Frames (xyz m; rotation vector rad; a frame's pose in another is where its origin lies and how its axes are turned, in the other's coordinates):
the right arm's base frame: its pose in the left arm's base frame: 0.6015 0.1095 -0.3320 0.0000 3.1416 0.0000
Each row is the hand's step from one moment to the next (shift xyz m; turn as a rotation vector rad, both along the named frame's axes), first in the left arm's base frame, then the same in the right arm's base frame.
Working: the left arm's base frame: its pose in the right arm's base frame: 0.6015 -0.1095 -0.3320 0.0000 3.1416 0.0000

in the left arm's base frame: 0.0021 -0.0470 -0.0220 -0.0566 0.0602 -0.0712
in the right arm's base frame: -0.0021 -0.0470 0.0220 0.0566 0.0602 0.0712
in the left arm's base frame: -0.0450 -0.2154 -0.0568 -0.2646 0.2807 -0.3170
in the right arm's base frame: 0.0450 -0.2154 0.0568 0.2646 0.2807 0.3170
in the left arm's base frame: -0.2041 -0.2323 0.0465 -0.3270 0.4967 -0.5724
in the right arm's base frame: 0.2041 -0.2323 -0.0465 0.3270 0.4967 0.5724
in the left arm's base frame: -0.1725 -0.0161 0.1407 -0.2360 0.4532 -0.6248
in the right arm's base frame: 0.1725 -0.0161 -0.1407 0.2360 0.4532 0.6248
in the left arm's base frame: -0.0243 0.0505 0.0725 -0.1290 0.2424 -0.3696
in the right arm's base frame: 0.0243 0.0505 -0.0725 0.1290 0.2424 0.3696
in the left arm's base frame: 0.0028 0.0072 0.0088 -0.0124 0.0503 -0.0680
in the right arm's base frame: -0.0028 0.0072 -0.0088 0.0124 0.0503 0.0680
